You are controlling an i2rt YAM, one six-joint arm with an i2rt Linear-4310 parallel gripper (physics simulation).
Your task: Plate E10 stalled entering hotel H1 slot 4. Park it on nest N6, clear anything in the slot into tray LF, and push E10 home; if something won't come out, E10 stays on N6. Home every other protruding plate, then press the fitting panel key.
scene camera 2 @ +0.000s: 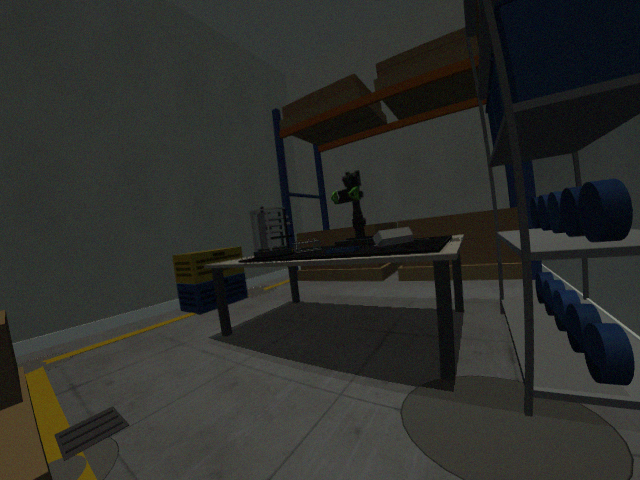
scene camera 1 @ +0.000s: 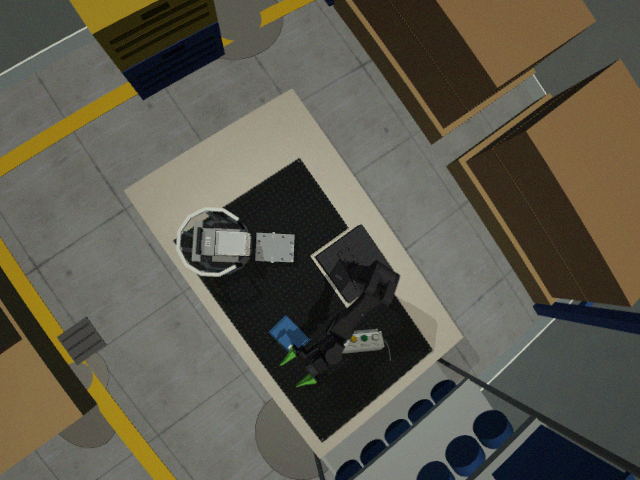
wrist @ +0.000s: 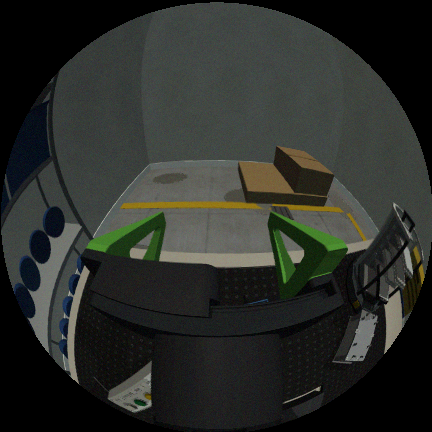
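Observation:
My gripper is open and empty, green fingers wide apart, high above the mat beside the blue tray. The round-based hotel stands at the mat's left edge in the overhead view, with shelf-like levels; slot numbers and plate E10 cannot be made out. A grey pegged nest plate lies next to it; its label is unreadable. The blue tray is partly hidden by the gripper. The key panel shows amber and green keys.
The arm stands on a dark base plate at the mat's right side in the overhead view. A wire rack with blue bins stands beyond one table end. Cardboard boxes lie beyond the long side. Yellow and blue crates stand on the floor.

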